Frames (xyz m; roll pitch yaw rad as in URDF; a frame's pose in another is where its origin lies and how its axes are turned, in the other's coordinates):
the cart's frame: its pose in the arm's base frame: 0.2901 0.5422 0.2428 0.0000 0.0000 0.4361
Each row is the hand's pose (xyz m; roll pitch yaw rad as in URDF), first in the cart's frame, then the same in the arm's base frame.
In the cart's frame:
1: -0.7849 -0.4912 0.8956 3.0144 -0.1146 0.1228
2: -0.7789 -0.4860 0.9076 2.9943 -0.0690 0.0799
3: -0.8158 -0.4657 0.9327 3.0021 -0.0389 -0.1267
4: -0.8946 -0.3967 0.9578 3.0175 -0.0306 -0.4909
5: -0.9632 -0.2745 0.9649 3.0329 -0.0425 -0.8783
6: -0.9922 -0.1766 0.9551 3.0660 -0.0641 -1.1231
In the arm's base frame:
1: -0.2139 -0.2346 1.1384 3.0144 -0.1146 0.5589
2: -0.2106 -0.2273 1.1504 2.9943 -0.0690 0.5160
3: -0.2526 -0.2245 1.1755 3.0021 -0.0389 0.3094
4: -0.3532 -0.1953 1.2006 3.0175 -0.0306 -0.0548
5: -0.4670 -0.1135 1.2077 3.0329 -0.0425 -0.4422
6: -0.5346 -0.0370 1.1979 3.0660 -0.0641 -0.6870

